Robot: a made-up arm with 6 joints.
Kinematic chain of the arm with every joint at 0, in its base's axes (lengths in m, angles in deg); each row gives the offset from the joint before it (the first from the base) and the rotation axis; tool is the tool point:
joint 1: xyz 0 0 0.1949 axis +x
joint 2: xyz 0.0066 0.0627 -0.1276 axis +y
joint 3: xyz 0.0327 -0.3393 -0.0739 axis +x
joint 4: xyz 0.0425 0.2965 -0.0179 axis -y
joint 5: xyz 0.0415 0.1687 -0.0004 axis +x
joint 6: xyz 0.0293 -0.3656 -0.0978 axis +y
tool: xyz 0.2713 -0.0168 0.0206
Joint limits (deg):
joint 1: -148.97..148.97
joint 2: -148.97..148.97
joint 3: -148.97..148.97
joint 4: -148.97..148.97
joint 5: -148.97..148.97
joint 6: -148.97..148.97
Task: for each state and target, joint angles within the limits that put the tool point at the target. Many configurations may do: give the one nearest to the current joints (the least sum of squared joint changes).
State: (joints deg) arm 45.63 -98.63 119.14 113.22 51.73 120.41
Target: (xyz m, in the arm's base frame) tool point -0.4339 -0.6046 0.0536
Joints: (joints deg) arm 48.72 -103.68 112.73 106.93 46.86 125.71
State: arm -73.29 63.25 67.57 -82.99 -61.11 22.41
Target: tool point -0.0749 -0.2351 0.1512
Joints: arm -87.97 65.43 80.06 -97.40 -36.82 38.46
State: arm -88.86 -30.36 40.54 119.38 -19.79 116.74
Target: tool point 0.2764 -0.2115 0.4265
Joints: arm -75.66 -16.63 40.26 111.85 -22.13 124.35
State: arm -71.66 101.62 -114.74 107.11 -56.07 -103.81
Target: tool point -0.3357 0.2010 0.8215
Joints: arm -81.55 104.18 -113.90 106.73 -65.61 -101.47
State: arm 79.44 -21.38 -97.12 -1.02 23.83 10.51
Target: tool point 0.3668 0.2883 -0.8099
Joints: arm 74.08 -10.34 -101.17 -11.95 64.74 36.02
